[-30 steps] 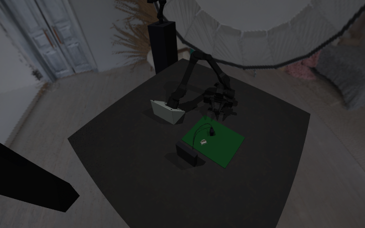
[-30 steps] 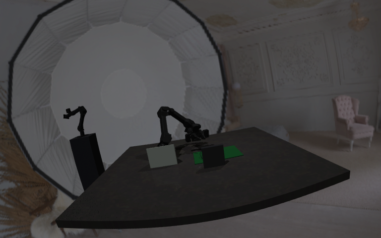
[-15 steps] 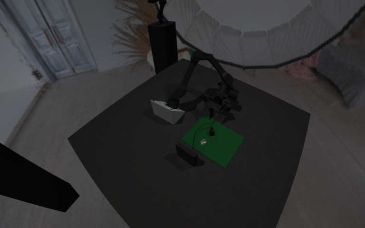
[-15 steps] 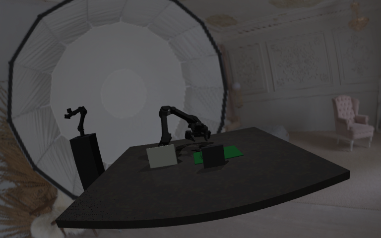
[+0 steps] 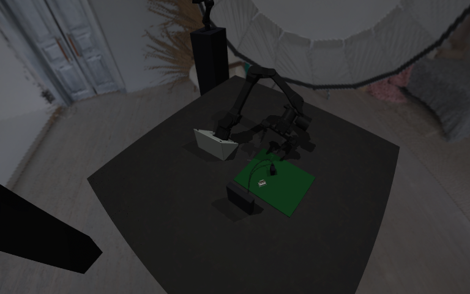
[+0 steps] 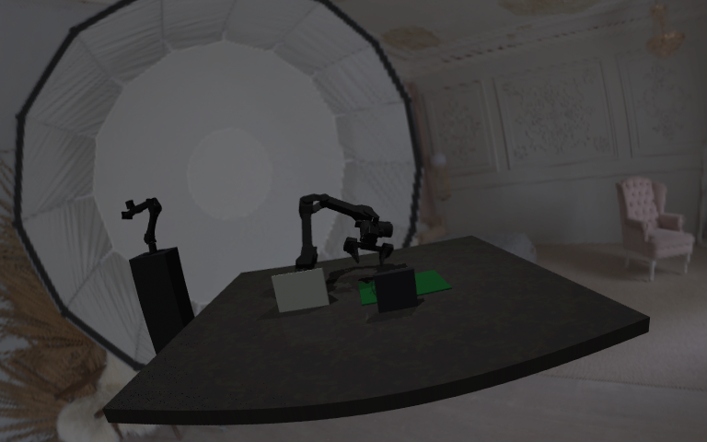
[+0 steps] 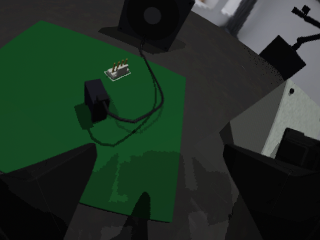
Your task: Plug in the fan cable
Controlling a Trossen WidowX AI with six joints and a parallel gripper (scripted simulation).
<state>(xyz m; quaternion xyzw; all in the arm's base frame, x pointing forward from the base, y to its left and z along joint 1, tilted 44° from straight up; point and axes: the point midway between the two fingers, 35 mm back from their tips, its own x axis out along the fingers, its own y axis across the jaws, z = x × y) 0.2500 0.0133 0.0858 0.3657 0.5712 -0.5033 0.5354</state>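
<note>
My gripper tip is 60 mm short of the black plug, 70 mm to the left of it and 60 mm above it. The rest, counted from my gripper tip: fan box: 10 mm ahead, 280 mm to the right, 20 mm below; green board: 90 mm ahead, 90 mm to the right, 100 mm below.
</note>
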